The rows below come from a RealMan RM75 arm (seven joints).
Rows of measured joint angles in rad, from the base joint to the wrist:
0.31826, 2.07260, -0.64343, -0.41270, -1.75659, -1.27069, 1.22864
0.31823, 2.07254, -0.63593, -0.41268, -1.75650, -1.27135, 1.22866
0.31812, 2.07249, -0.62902, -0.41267, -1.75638, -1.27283, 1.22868
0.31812, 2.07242, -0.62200, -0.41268, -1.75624, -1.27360, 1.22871
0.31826, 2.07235, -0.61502, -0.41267, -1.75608, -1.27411, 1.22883
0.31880, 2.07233, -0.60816, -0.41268, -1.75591, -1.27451, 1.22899
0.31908, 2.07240, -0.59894, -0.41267, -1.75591, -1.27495, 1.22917
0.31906, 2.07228, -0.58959, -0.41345, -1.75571, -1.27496, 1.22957
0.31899, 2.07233, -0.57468, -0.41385, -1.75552, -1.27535, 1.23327
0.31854, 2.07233, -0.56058, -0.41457, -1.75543, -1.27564, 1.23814
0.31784, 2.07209, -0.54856, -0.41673, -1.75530, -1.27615, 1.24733
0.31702, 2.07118, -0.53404, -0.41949, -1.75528, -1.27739, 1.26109
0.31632, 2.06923, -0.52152, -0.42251, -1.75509, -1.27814, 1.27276
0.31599, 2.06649, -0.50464, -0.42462, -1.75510, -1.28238, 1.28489
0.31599, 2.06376, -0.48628, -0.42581, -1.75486, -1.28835, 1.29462
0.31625, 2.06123, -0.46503, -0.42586, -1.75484, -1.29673, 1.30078
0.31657, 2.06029, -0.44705, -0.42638, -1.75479, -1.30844, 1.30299
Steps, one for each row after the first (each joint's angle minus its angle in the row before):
-0.00003, -0.00006, 0.00750, 0.00002, 0.00009, -0.00066, 0.00002
-0.00011, -0.00005, 0.00691, 0.00001, 0.00012, -0.00148, 0.00002
0.00000, -0.00007, 0.00702, -0.00001, 0.00014, -0.00077, 0.00003
0.00014, -0.00007, 0.00698, 0.00001, 0.00016, -0.00051, 0.00012
0.00054, -0.00002, 0.00686, -0.00001, 0.00017, -0.00040, 0.00016
0.00028, 0.00007, 0.00922, 0.00001, 0.00000, -0.00044, 0.00018
-0.00002, -0.00012, 0.00935, -0.00078, 0.00020, -0.00001, 0.00040
-0.00007, 0.00005, 0.01491, -0.00040, 0.00019, -0.00039, 0.00370
-0.00045, 0.00000, 0.01410, -0.00072, 0.00009, -0.00029, 0.00487
-0.00070, -0.00024, 0.01202, -0.00216, 0.00013, -0.00051, 0.00919
-0.00082, -0.00091, 0.01452, -0.00276, 0.00002, -0.00124, 0.01376
-0.00070, -0.00195, 0.01252, -0.00302, 0.00019, -0.00075, 0.01167
-0.00033, -0.00274, 0.01688, -0.00211, -0.00001, -0.00424, 0.01213
0.00000, -0.00273, 0.01836, -0.00119, 0.00024, -0.00597, 0.00973
0.00026, -0.00253, 0.02125, -0.00005, 0.00002, -0.00838, 0.00616
0.00032, -0.00094, 0.01798, -0.00052, 0.00005, -0.01171, 0.00221

